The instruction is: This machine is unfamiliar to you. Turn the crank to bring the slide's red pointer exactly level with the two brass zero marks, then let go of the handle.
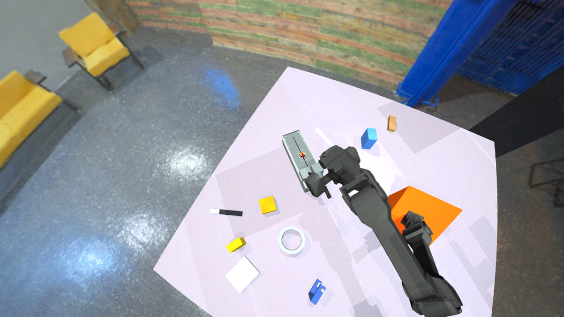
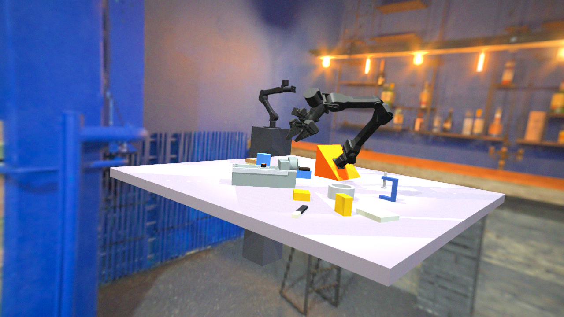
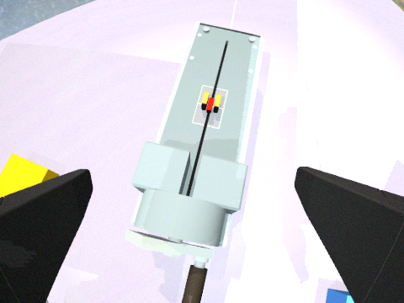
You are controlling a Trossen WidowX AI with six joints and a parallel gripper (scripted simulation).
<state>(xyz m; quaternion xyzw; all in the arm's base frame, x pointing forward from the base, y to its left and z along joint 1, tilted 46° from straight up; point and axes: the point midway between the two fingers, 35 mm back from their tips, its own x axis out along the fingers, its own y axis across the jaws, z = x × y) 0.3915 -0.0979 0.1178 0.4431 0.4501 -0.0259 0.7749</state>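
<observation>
Right now my gripper tip is 120 mm above the brown crank handle, 70 mm past it and 40 mm to the right of it. Also, from my gripper tip: metal strip 230 mm to the right, 190 mm below, 30 mm ahead; then blue clamp 370 mm to the left, 180 mm behind, 140 mm below; then red pointer 110 mm below, 80 mm ahead, 60 mm to the right.
</observation>
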